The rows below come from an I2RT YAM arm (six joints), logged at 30 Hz.
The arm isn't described. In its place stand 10 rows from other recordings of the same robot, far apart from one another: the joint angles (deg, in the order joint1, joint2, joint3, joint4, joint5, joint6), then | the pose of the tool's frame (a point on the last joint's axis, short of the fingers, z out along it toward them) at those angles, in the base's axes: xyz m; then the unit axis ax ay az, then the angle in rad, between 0 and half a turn.
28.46, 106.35, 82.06, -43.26, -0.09, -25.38 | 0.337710 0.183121 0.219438 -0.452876 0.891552 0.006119 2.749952
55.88, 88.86, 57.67, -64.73, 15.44, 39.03 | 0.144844 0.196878 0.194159 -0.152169 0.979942 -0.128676 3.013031
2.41, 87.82, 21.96, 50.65, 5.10, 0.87 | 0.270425 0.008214 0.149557 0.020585 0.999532 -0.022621 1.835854
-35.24, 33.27, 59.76, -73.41, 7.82, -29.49 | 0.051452 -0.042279 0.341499 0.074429 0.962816 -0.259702 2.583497
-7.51, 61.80, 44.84, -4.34, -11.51, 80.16 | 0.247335 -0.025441 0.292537 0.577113 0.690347 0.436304 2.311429
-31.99, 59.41, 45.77, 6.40, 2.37, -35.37 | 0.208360 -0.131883 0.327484 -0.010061 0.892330 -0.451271 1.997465
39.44, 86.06, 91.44, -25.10, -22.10, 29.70 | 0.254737 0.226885 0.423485 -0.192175 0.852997 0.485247 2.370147
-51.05, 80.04, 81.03, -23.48, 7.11, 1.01 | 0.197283 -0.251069 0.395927 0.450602 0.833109 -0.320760 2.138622
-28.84, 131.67, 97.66, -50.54, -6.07, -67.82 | 0.389484 -0.210177 0.114499 -0.336020 0.941855 -0.000304 2.999335
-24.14, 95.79, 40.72, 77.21, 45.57, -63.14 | 0.288674 -0.157230 0.246926 0.143361 0.647696 -0.748290 2.308904
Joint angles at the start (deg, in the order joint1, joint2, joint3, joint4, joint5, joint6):
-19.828, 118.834, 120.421, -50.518, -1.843, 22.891
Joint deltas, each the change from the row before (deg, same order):
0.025, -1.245, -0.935, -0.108, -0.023, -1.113
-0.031, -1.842, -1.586, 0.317, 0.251, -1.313
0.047, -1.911, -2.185, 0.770, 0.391, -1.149
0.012, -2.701, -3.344, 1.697, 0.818, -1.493
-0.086, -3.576, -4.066, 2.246, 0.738, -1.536
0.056, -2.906, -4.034, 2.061, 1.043, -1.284
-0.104, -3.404, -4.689, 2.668, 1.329, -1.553
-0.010, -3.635, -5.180, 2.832, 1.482, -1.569
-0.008, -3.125, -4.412, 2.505, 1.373, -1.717
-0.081, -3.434, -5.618, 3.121, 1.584, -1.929
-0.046, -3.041, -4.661, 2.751, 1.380, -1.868
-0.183, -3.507, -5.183, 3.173, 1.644, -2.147
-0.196, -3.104, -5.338, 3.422, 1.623, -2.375
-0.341, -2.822, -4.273, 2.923, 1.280, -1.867
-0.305, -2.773, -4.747, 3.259, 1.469, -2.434
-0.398, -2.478, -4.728, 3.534, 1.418, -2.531
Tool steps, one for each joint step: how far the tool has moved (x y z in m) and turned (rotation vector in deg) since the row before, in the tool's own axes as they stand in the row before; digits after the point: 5 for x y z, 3 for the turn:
0.00114, -0.00002, -0.00659, -0.113, -0.171, -1.138
0.00145, -0.00070, -0.00889, 0.047, -0.633, -1.307
0.00299, -0.00078, -0.00699, 0.170, -0.588, -1.196
0.00423, -0.00173, -0.00876, 0.432, -1.257, -1.517
0.00466, -0.00255, -0.01281, 0.248, -1.913, -1.475
0.00686, -0.00230, -0.00751, 0.714, -1.169, -1.309
0.00779, -0.00391, -0.00875, 1.023, -1.683, -1.432
0.01008, -0.00384, -0.00856, 1.172, -1.580, -1.485
0.00902, -0.00337, -0.00736, 1.122, -1.455, -1.608
0.01362, -0.00449, -0.00538, 1.477, -1.177, -1.774
0.01139, -0.00352, -0.00568, 1.263, -1.288, -1.685
0.01292, -0.00459, -0.00690, 1.647, -1.618, -1.794
0.01498, -0.00395, -0.00396, 1.719, -1.237, -2.036
0.01151, -0.00409, -0.00498, 1.538, -1.421, -1.361
0.01418, -0.00339, -0.00367, 1.750, -1.171, -1.965
0.01485, -0.00290, -0.00227, 1.829, -1.067, -1.990

